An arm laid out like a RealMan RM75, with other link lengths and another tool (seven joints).
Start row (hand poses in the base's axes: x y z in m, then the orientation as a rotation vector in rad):
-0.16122, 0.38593, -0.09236, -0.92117, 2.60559, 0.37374
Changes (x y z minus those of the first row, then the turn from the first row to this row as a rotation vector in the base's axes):
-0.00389, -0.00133, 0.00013, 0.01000, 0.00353, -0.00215
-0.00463, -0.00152, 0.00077, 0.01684, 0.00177, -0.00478
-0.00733, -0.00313, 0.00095, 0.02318, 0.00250, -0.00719
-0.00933, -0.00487, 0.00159, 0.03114, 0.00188, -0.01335
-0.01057, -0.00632, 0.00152, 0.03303, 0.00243, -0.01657
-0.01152, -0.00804, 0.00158, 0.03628, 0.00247, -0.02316
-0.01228, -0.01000, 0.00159, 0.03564, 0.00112, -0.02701
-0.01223, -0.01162, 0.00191, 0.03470, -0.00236, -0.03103
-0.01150, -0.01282, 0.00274, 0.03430, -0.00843, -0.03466
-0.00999, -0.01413, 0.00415, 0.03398, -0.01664, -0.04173
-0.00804, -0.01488, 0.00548, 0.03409, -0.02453, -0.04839
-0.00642, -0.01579, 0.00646, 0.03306, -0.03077, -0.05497
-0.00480, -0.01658, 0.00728, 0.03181, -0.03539, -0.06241
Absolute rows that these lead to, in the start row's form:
-0.16511, 0.38460, -0.09223, -0.91514, 2.60535, 0.38782
-0.16585, 0.38441, -0.09159, -0.90928, 2.60181, 0.39481
-0.16855, 0.38280, -0.09141, -0.90398, 2.60061, 0.40260
-0.17055, 0.38106, -0.09077, -0.89309, 2.59883, 0.41067
-0.17179, 0.37961, -0.09084, -0.88818, 2.59965, 0.41251
-0.17274, 0.37789, -0.09078, -0.87830, 2.60060, 0.41488
-0.17350, 0.37593, -0.09077, -0.87334, 2.60101, 0.41229
-0.17345, 0.37431, -0.09045, -0.86817, 2.59970, 0.40810
-0.17272, 0.37311, -0.08962, -0.86327, 2.59567, 0.40323
-0.17121, 0.37180, -0.08821, -0.85371, 2.59084, 0.39639
-0.16926, 0.37105, -0.08688, -0.84459, 2.58594, 0.39038
-0.16764, 0.37014, -0.08590, -0.83601, 2.58295, 0.38391
-0.16602, 0.36935, -0.08508, -0.82642, 2.58177, 0.37784

